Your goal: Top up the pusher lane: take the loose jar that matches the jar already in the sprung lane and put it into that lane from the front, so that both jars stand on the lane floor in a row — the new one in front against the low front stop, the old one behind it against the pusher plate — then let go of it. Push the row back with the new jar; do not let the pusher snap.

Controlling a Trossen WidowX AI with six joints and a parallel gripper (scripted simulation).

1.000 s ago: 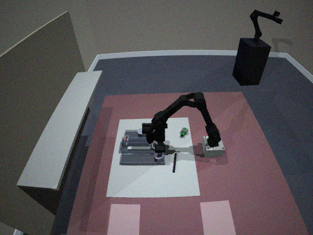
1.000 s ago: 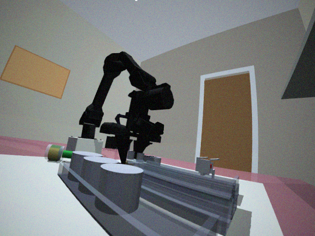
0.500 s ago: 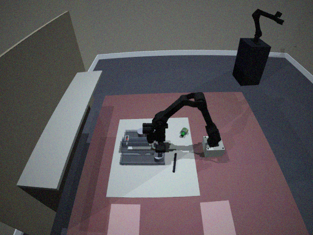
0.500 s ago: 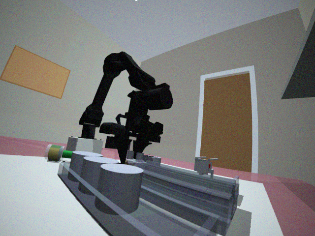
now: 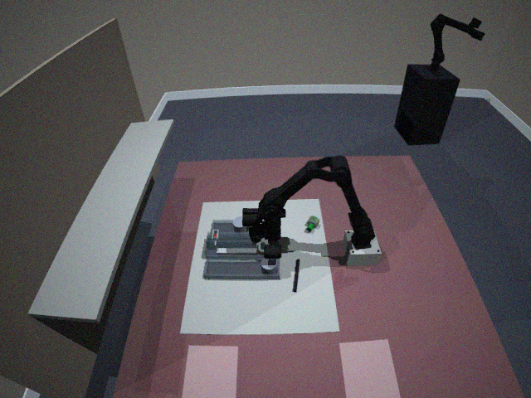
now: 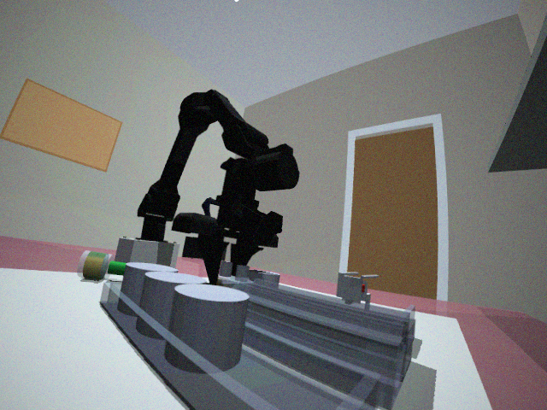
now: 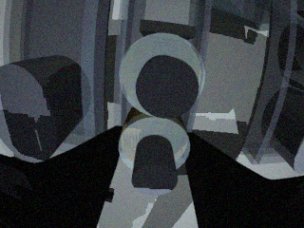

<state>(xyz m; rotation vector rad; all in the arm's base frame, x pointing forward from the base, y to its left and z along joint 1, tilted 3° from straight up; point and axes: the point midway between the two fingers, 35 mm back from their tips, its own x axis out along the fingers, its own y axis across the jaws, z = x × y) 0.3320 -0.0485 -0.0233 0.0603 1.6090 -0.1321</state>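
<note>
The black bar is 11 cm to the left of my gripper tip, 7 cm behind it and 2 cm below it.
</note>
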